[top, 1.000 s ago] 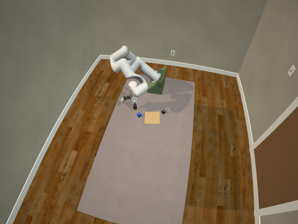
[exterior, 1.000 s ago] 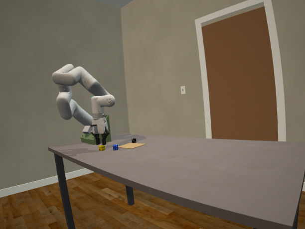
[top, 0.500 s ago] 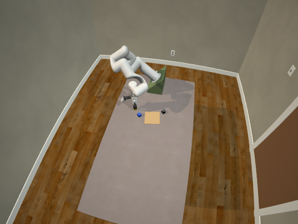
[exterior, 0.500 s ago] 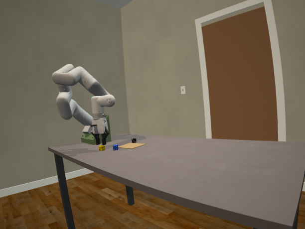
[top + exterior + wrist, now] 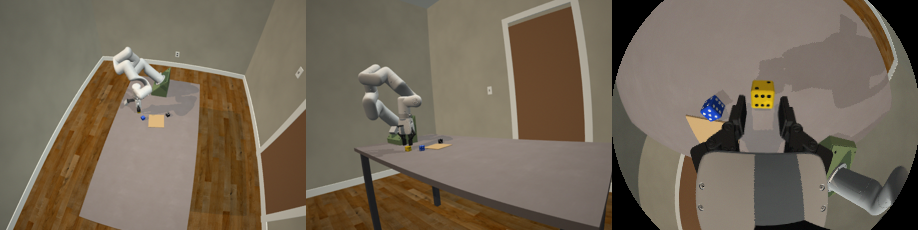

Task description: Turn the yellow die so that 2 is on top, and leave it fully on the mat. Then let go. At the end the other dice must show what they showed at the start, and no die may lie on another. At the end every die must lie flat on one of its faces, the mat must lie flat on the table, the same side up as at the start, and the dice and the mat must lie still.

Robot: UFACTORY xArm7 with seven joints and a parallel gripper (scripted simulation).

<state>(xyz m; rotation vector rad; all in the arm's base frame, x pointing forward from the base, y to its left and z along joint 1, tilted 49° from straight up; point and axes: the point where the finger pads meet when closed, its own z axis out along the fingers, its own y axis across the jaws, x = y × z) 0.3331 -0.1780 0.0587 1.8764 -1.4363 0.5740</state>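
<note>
Now: hand 40 mm above the yellow die. Round my hand: blue die 70 mm ahead, 50 mm to the left, 40 mm below; black die 270 mm to the left, 40 mm below; tan mat 180 mm to the left, 80 mm ahead, 50 mm below.
</note>
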